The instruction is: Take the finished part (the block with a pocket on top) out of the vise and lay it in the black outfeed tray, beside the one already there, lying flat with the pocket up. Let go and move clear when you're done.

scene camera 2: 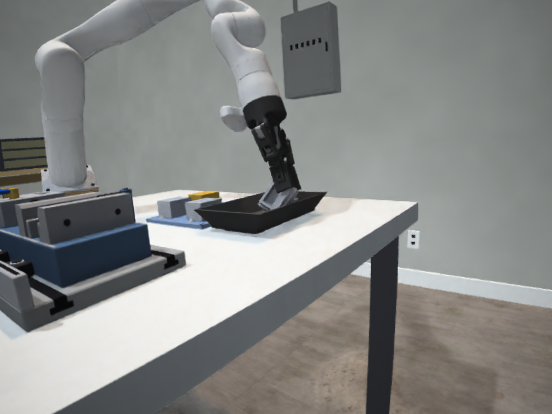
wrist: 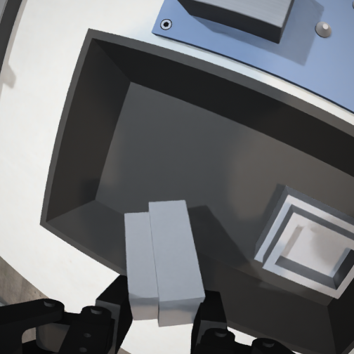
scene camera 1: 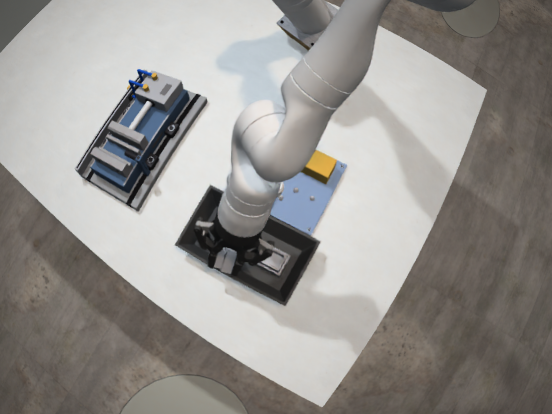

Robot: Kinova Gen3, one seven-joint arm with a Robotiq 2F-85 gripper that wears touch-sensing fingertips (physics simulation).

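My gripper (scene camera 1: 227,254) (scene camera 2: 286,184) (wrist: 164,306) is shut on the finished part (scene camera 1: 226,262) (scene camera 2: 278,198) (wrist: 175,255), a light grey block. It holds the part steeply tilted, low inside the black outfeed tray (scene camera 1: 192,220) (scene camera 2: 240,220) (wrist: 85,130). The pocket faces sideways in scene camera 2 and is hidden in the wrist view. I cannot tell whether the part touches the tray. The other finished part (scene camera 1: 276,261) (wrist: 315,245) lies flat, pocket up, at the right in the wrist view, with a gap between the two. The vise (scene camera 1: 115,177) (scene camera 2: 100,250) stands apart.
A blue plate (scene camera 1: 295,212) (wrist: 300,72) with pins lies beside the tray. It bears a yellow block (scene camera 1: 320,164) (scene camera 2: 204,195) and two grey blocks, one (scene camera 2: 172,208) farther from the tray and one (scene camera 2: 199,209) (wrist: 240,17) near its edge. A grey box (scene camera 2: 310,55) hangs on the wall.
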